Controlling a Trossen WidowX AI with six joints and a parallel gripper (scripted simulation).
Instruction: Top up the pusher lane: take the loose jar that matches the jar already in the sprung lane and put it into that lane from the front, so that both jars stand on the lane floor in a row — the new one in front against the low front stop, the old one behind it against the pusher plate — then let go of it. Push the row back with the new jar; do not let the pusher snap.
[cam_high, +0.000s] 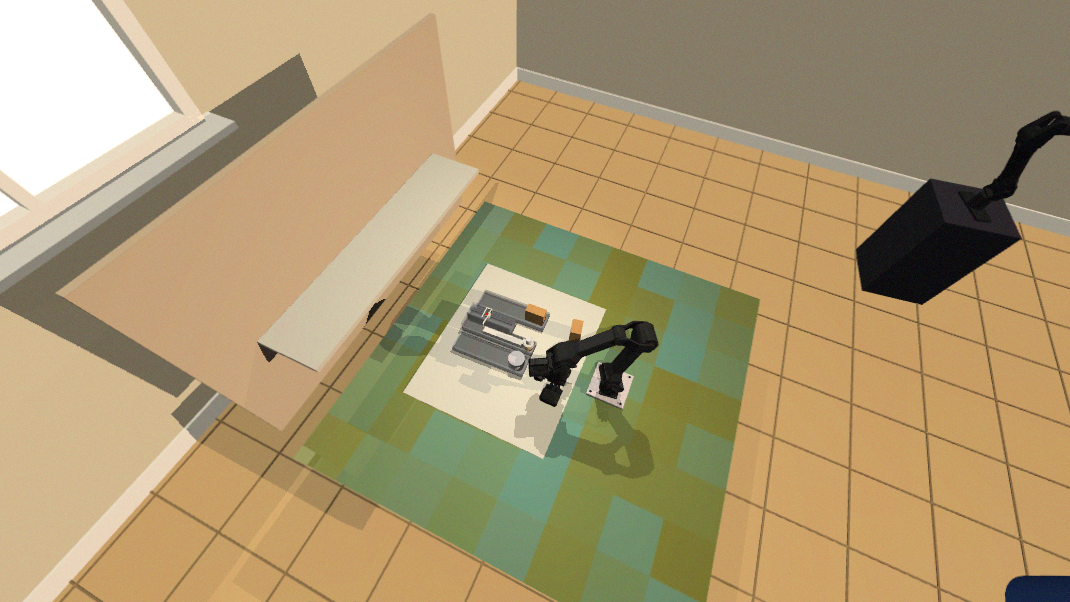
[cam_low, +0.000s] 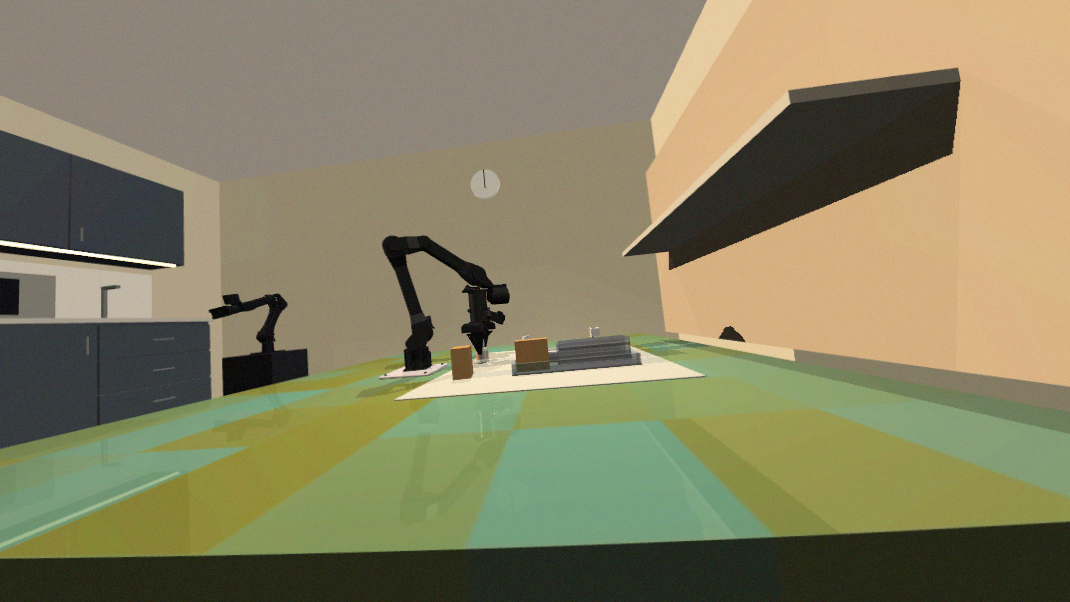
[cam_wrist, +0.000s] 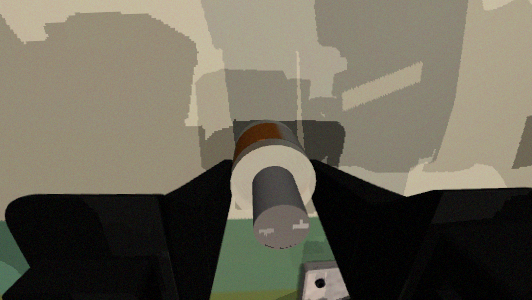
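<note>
Now: the wide grey cylinder 160 mm ahead of my gripper tip and 50 mm to the right of it. From my gripper tip the other things lie so: wall shelf (650 mm ahead, 170 mm to the right, 340 mm above); then lane rack (290 mm ahead, 170 mm to the right, 10 mm below); then brown box (150 mm ahead, 260 mm to the right, 10 mm above).
</note>
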